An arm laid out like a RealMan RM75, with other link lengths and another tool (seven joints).
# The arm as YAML. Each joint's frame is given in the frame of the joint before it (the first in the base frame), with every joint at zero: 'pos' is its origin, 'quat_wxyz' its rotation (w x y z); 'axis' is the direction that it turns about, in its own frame. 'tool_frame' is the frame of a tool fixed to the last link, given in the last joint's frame.
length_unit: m
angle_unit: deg
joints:
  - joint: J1
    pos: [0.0, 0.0, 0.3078]
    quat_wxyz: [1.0, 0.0, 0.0, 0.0]
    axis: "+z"
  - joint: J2
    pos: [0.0, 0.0, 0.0]
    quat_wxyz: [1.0, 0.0, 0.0, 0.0]
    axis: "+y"
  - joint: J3
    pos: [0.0, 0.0, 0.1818]
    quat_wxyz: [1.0, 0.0, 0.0, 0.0]
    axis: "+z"
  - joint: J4
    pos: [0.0, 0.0, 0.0]
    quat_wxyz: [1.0, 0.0, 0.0, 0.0]
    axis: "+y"
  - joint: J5
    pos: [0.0, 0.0, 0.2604]
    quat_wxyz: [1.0, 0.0, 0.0, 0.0]
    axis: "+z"
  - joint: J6
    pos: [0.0, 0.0, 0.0]
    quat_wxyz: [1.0, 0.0, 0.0, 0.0]
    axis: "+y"
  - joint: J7
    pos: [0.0, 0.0, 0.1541]
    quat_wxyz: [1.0, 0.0, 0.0, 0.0]
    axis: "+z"
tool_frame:
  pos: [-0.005, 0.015, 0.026]
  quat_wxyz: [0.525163, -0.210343, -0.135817, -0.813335]
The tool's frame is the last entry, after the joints.
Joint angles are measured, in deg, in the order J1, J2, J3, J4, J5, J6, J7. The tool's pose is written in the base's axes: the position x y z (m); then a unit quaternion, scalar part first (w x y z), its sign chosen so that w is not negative. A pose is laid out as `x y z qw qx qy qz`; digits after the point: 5 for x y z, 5 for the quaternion.
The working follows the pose.
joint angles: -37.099 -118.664 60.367 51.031 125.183 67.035 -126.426
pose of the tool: -0.16550 0.41727 0.06141 0.20987 0.20219 0.94080 0.17313
Where each joint sits with the arm in this pose, in the base's axes (m; each line is computed from the numbers above, not from the rounded line before):
J1: 0.0000 0.0000 0.3078
J2: 0.0000 0.0000 0.3078
J3: -0.1272 0.0962 0.2206
J4: -0.1272 0.0962 0.2206
J5: -0.1740 0.3522 0.2299
J6: -0.1740 0.3522 0.2299
J7: -0.1734 0.4185 0.0908
the tool: -0.1655 0.4173 0.0614

